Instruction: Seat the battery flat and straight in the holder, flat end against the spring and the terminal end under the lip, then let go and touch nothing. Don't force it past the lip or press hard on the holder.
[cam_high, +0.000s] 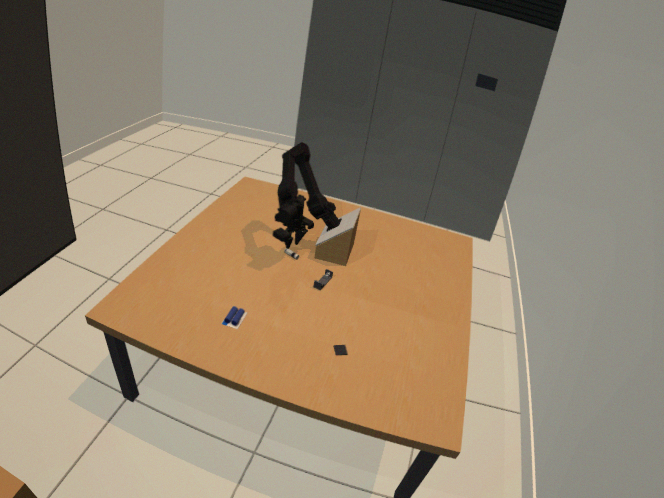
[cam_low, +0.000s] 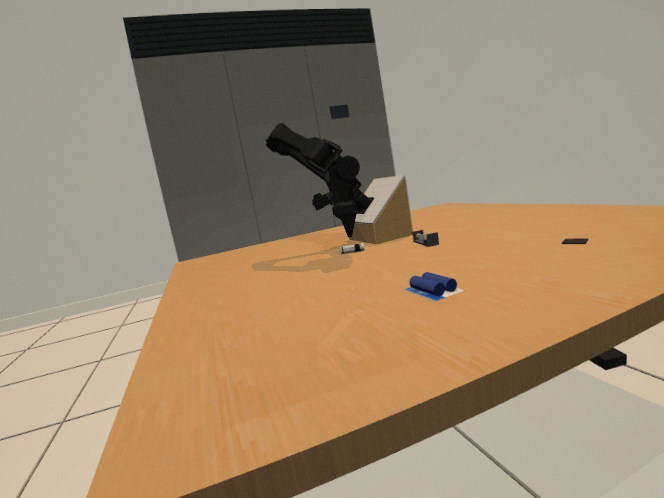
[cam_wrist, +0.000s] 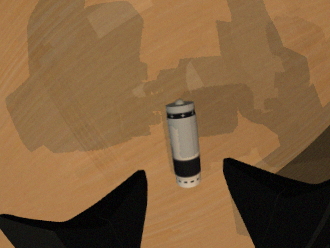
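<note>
My gripper tip is now 40 mm above the battery. From my gripper tip the other things lie so: flat black square (450 mm ahead, 310 mm to the left, 50 mm below); then card (440 mm ahead, 70 mm to the right, 40 mm below).
</note>
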